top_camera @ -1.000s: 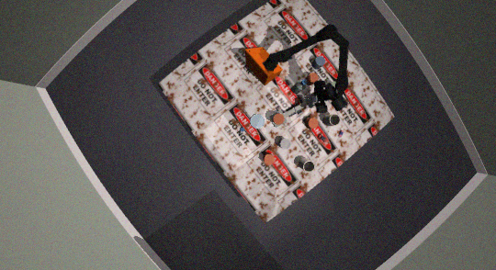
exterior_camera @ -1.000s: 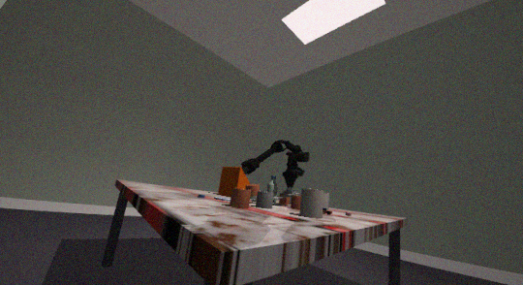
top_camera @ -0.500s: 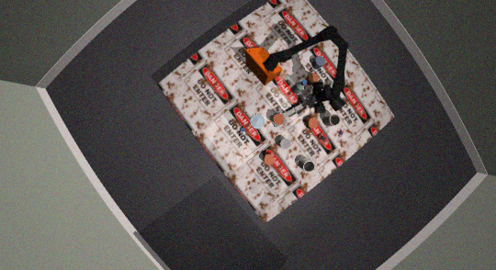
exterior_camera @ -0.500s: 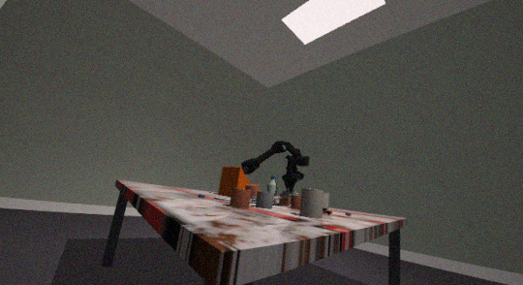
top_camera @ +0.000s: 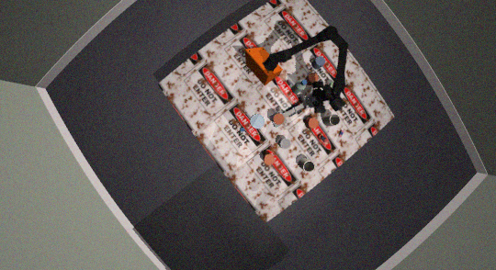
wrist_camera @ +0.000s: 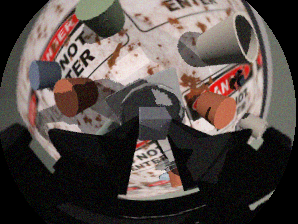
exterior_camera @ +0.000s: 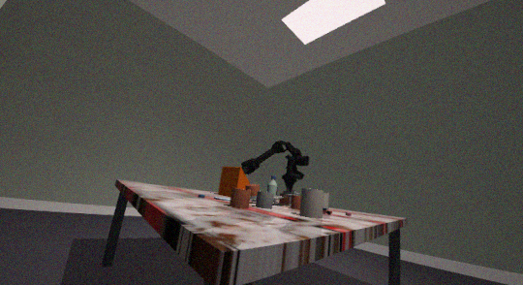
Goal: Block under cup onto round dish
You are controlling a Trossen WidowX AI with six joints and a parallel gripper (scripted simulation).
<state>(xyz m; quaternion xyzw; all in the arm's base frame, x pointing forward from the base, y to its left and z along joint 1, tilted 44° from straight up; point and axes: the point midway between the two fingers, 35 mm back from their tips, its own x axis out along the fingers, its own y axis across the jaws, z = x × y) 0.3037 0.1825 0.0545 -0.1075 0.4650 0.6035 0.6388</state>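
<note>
Now: gripper tip 70 mm past the pale blue round dish, 380 mm to the left of it and 80 mm above it. From my gripper tip the other things lie so: green cup (180 mm to the left, 50 mm below); bottle (120 mm behind, 30 mm to the right, 30 mm above); balance (120 mm to the right, 50 mm below).
</note>
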